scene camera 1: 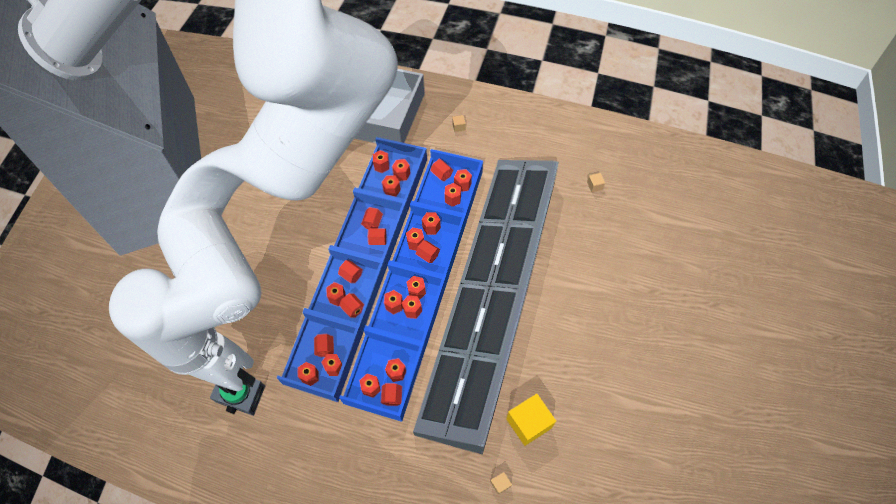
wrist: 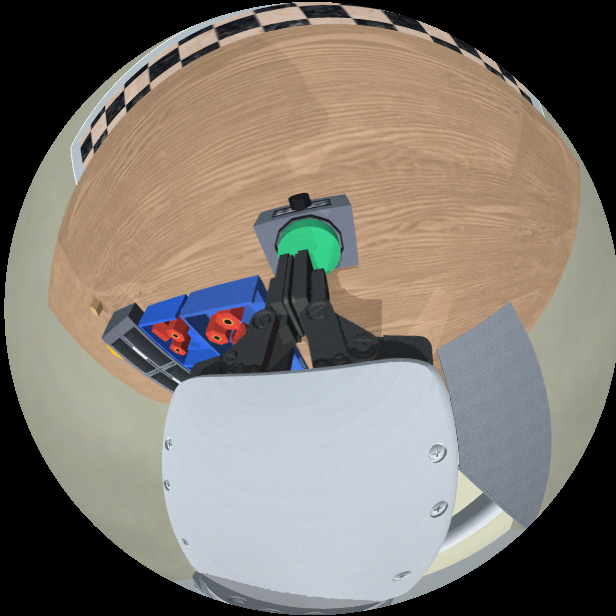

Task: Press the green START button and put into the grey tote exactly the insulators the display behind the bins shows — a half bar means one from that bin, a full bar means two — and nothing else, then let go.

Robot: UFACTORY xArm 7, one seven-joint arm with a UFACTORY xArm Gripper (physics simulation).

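Observation:
My gripper (wrist: 296, 258) is shut and empty, its fingertips on or just above the green START button (wrist: 308, 241) in its grey housing; I cannot tell if they touch. In the scene view the gripper (scene camera 1: 236, 389) stands over the button (scene camera 1: 235, 395) near the table's front left. Two blue bin rows (scene camera 1: 383, 275) hold red insulators (scene camera 1: 411, 294), up to three per compartment. The grey display (scene camera 1: 488, 300) behind the bins shows only dark panels, with no lit bars. The grey tote (scene camera 1: 391, 103) stands at the back, partly hidden by my arm.
A yellow cube (scene camera 1: 530, 418) lies right of the display's near end. Small tan cubes lie at the back (scene camera 1: 459, 122), at the right (scene camera 1: 596, 181) and at the front (scene camera 1: 500, 482). The grey robot base (scene camera 1: 93, 125) fills the back left.

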